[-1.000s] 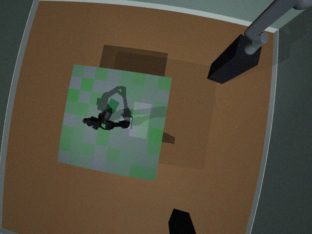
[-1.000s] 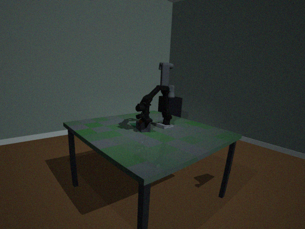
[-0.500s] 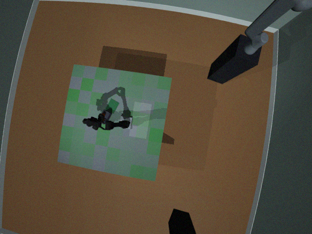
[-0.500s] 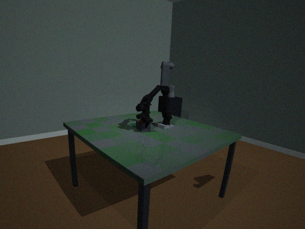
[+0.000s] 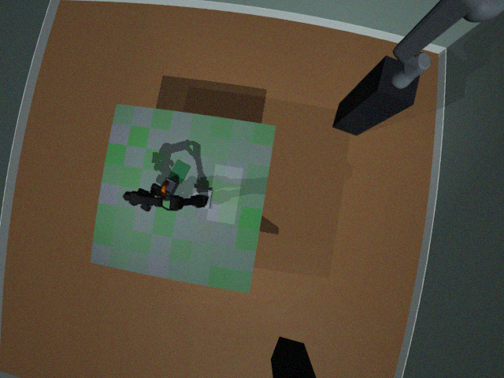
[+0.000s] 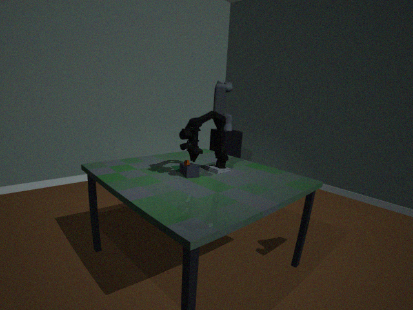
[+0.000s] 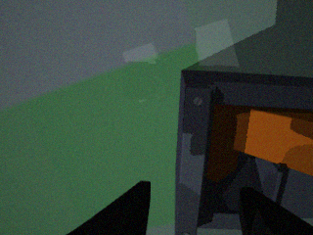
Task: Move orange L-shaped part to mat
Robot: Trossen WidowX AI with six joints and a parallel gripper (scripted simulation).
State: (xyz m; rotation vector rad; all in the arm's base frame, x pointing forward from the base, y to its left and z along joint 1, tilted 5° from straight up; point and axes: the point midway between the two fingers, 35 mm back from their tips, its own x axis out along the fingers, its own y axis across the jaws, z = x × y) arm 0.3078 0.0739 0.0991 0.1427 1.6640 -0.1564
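Right now my gripper tip is 2 cm past the orange L-shaped part, 4 cm to the left of it and 7 cm above it.
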